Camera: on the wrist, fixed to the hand. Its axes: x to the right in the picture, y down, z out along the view.
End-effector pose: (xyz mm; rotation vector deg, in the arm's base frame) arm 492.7 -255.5 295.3 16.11 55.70 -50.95
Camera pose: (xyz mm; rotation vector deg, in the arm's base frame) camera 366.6 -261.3 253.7 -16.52 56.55 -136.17
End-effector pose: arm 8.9 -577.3 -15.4 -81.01 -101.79 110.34
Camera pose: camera 31.5 -482.8 75.3 8.61 -90.49 65.87
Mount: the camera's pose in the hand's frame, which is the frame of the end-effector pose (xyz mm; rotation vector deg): 4.5 -92.6 -95.2 16.07 0.61 -85.10
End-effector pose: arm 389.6 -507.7 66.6 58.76 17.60 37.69
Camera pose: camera 376.2 -471.8 -60.6 44.56 59.31 -42.48
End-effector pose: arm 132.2 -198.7 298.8 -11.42 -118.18 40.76
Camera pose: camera 219.0 -233.9 393.1 76.49 -85.02 1.07
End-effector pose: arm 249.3 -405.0 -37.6 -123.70 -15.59 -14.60
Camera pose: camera 219.3 -431.5 89.1 -73.97 -99.97 -54.82
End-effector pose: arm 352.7 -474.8 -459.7 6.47 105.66 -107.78
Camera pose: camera 284.9 -388.9 -384.3 59.71 -66.27 115.58
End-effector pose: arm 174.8 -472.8 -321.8 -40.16 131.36 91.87
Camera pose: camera 225.3 -588.1 -364.5 -96.37 67.03 29.65
